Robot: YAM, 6 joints.
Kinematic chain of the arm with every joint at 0, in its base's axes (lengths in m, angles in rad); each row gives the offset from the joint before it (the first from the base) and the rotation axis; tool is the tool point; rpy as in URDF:
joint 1: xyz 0 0 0.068 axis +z
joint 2: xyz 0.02 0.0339 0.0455 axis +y
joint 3: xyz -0.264 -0.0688 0 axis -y
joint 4: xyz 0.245 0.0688 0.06 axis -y
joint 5: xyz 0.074 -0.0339 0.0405 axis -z
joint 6: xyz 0.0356 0 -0.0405 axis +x
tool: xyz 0 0 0 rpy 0 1.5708 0
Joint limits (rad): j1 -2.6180..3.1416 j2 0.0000..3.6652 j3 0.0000..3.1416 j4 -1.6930..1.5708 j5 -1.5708..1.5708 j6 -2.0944..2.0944
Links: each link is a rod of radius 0.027 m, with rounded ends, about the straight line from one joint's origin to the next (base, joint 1, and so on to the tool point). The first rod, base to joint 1, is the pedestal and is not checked.
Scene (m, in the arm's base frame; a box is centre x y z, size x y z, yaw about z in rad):
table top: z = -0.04
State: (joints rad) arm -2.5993 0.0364 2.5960 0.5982 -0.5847 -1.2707
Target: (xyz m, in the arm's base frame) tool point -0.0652 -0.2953 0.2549
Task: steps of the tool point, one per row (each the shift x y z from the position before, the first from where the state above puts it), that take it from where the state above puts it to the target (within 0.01 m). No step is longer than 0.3 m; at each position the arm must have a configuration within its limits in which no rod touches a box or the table.
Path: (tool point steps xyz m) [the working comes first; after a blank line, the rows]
Joints at the target: -1.8568 1.3695 0.8328 0.0997 -0.6222 -1.2707
Straight joint move there: clear.

1: -0.1164 -0.0001 0.2228
2: -0.1676 -0.0843 0.1499
3: -0.1620 -0.1492 0.0460
4: -0.1102 -0.1678 -0.0599
5: -0.0396 -0.1299 -0.1391
6: 0.0193 -0.0492 -0.1708

